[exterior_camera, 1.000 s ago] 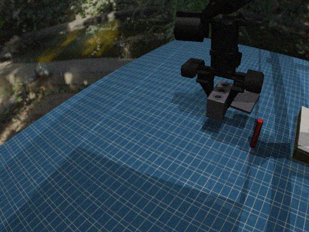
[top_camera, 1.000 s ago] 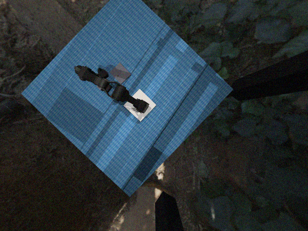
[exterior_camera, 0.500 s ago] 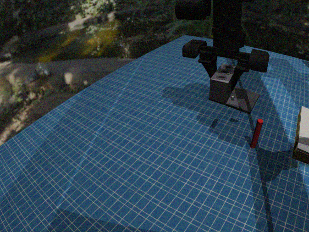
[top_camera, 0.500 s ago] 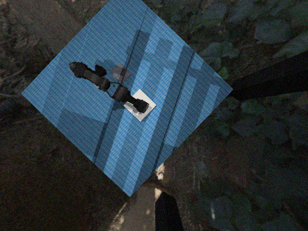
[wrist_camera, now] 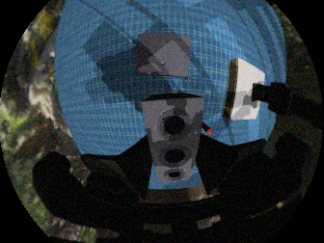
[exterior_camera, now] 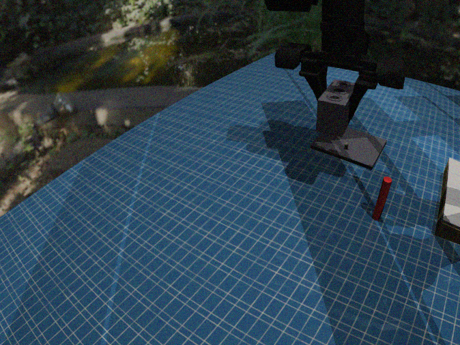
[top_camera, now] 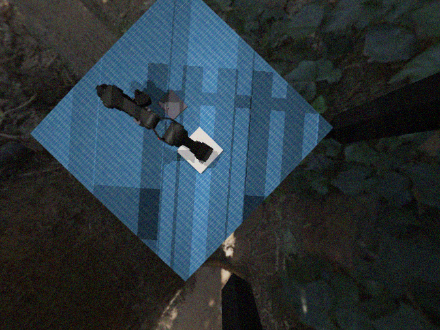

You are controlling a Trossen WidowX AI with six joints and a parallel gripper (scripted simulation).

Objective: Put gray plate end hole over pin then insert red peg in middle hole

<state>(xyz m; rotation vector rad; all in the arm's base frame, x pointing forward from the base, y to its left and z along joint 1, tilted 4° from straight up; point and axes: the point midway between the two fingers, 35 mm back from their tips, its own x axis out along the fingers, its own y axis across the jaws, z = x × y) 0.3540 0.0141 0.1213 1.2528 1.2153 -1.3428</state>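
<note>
The dark square base lies 130 mm to the right of my gripper tip, 130 mm below it and 20 mm behind it. The rest, counted from my gripper tip: gray plate: 30 mm above; red peg: 100 mm below, 90 mm behind, 60 mm to the left.
</note>
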